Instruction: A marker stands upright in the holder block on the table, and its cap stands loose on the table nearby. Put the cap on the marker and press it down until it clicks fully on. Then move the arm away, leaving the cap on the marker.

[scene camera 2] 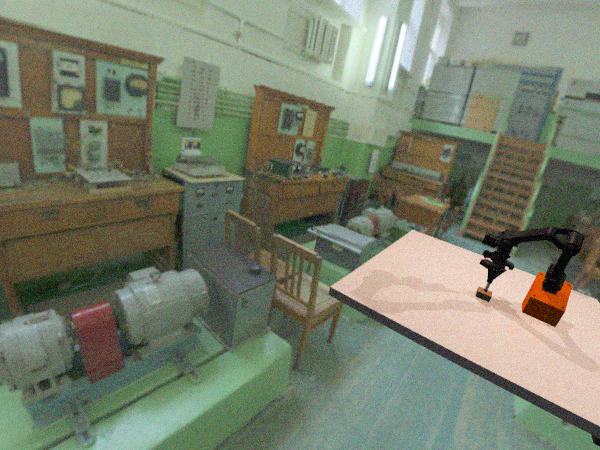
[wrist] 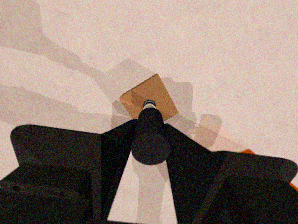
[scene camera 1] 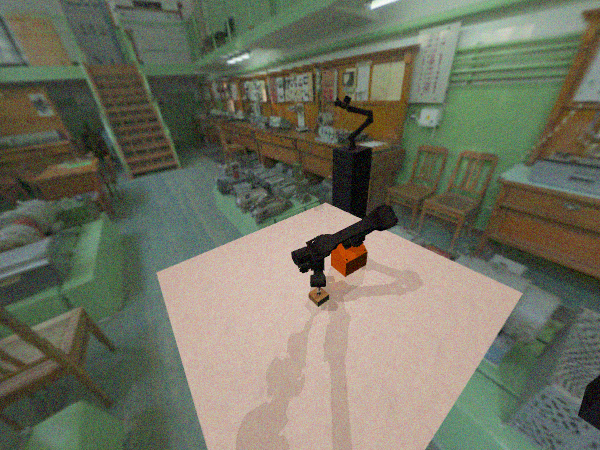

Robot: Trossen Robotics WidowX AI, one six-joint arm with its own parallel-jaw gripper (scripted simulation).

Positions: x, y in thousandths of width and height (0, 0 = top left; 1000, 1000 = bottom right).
Scene:
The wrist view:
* gripper: 505, 560
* dark marker cap: 505, 654, held by the gripper

